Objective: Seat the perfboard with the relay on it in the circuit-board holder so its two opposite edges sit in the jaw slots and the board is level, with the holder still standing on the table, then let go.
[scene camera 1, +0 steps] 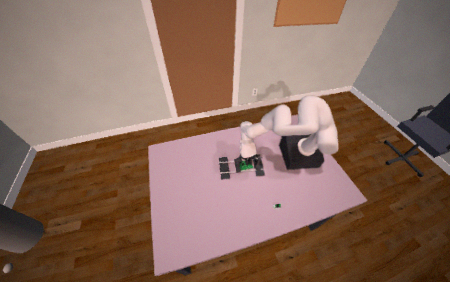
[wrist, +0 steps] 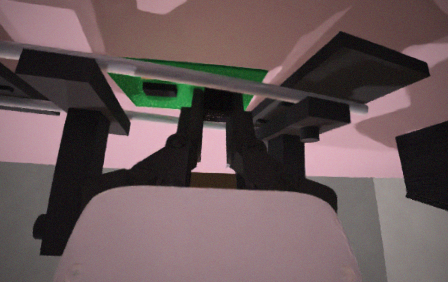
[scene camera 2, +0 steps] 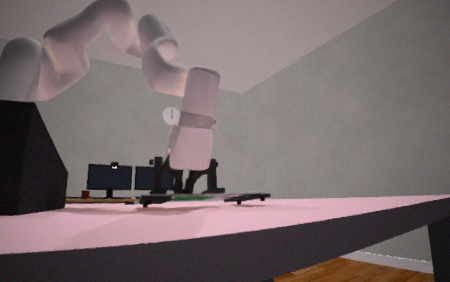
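Where they show: gripper, between the fingertips: (scene camera 1: 248,164) (wrist: 216,107) (scene camera 2: 182,195); arm's base, origin of its link: (scene camera 1: 306,147).
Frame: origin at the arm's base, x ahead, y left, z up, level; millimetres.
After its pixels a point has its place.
Note:
The circuit-board holder (scene camera 1: 224,168) @(x 564, y -134, z -102 mm) (scene camera 2: 252,196) @(x 519, y -214, z -100 mm) (wrist: 60,75) @(x 458, y -158, z -79 mm) is a low black frame with pale rails and two upright jaw posts. It is at or just above the table; I cannot tell whether all its feet touch. The green perfboard (scene camera 1: 246,167) @(x 421, y -81, z -105 mm) (scene camera 2: 190,198) @(x 406, y -119, z -101 mm) (wrist: 185,95) @(x 419, y -99, z -102 mm) is between the two jaw sides, low near the rails, and looks roughly level. Whether its edges sit in the slots is hidden. My gripper (scene camera 1: 245,160) @(x 398, y -95, z -95 mm) (scene camera 2: 184,190) @(x 398, y -95, z -95 mm) (wrist: 216,107) @(x 398, y -95, z -95 mm) points down between the posts, shut on the dark relay (wrist: 220,99) @(x 393, y -121, z -87 mm) on the board.
The pink table (scene camera 1: 195,215) @(x 849, y 82, z -123 mm) (scene camera 2: 320,212) @(x 424, y -438, z -123 mm) (wrist: 150,150) @(x 541, y 133, z -124 mm) lies under the holder. A small green-and-black piece (scene camera 1: 278,205) @(x 365, y 234, z -124 mm) lies toward the table's front edge. The black robot base block (scene camera 1: 301,155) @(x 63, y 34, z -22 mm) (scene camera 2: 30,165) @(x 89, y -148, z -48 mm) (wrist: 425,165) @(x 151, y 18, z -77 mm) stands to one side of the holder.

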